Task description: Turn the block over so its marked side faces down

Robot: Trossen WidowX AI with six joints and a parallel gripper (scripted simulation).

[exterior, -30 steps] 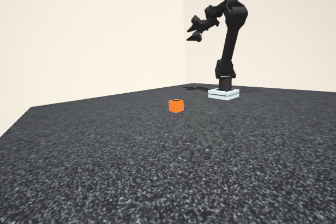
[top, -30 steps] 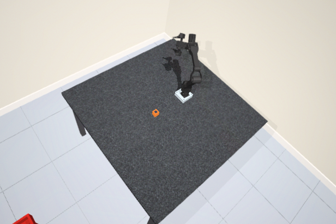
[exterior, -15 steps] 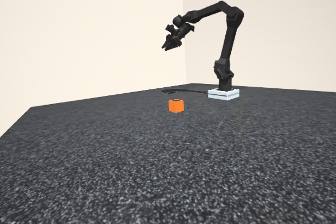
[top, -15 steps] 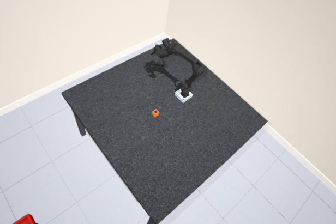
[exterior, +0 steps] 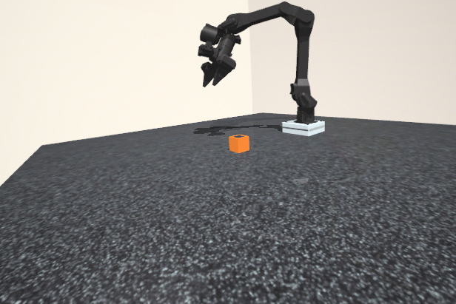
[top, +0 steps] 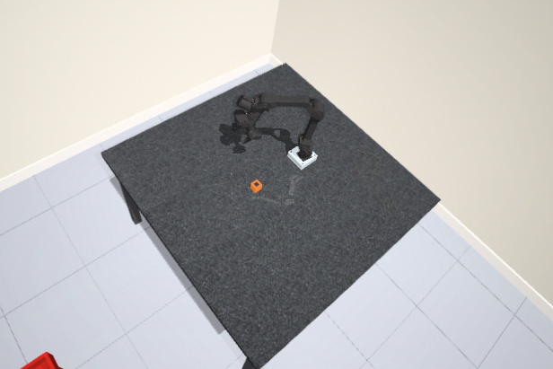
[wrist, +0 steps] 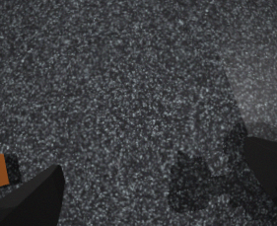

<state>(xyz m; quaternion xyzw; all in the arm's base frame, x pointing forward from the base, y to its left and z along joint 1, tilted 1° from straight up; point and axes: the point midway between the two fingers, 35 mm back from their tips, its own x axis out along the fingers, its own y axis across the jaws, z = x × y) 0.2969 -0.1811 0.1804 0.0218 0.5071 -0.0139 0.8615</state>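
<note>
Right now the orange block is 200 mm to the left of my gripper tip, 160 mm below it and 10 mm ahead of it.
</note>
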